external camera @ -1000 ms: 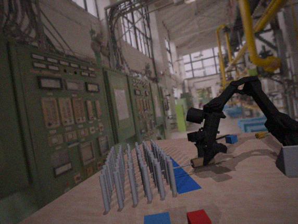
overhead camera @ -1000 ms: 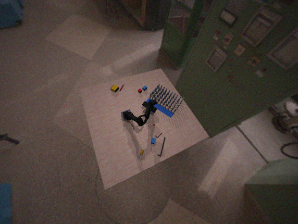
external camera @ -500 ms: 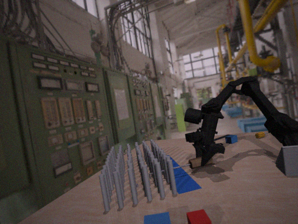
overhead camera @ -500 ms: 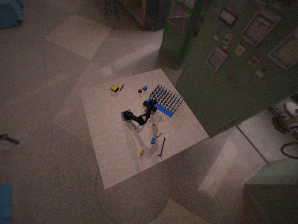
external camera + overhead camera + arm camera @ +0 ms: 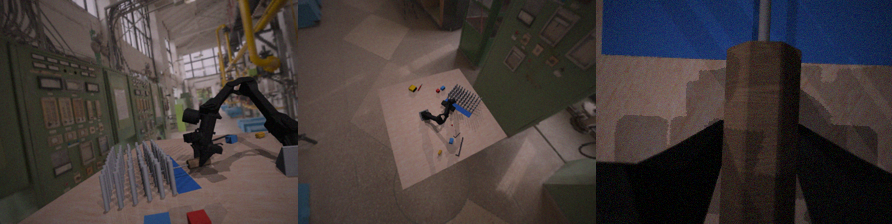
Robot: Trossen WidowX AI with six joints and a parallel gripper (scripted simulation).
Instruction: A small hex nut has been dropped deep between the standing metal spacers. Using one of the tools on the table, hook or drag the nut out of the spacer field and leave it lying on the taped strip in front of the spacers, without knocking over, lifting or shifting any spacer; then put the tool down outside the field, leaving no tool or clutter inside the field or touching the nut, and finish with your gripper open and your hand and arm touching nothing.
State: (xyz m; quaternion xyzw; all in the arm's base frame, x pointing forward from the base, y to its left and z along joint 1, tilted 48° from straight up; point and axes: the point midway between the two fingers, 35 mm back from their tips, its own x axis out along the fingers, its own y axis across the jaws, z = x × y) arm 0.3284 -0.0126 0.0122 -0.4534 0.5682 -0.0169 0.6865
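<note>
My gripper tip is 120 mm short of the blue taped strip, 30 mm to the left of it and 30 mm above it. From my gripper tip the other things lie so: yellow scraper (470 mm to the right, 350 mm behind, 10 mm below); then yellow block (480 mm to the left, 330 mm behind, 10 mm below); then red cube (310 mm to the left, 20 mm behind, 10 mm below).
</note>
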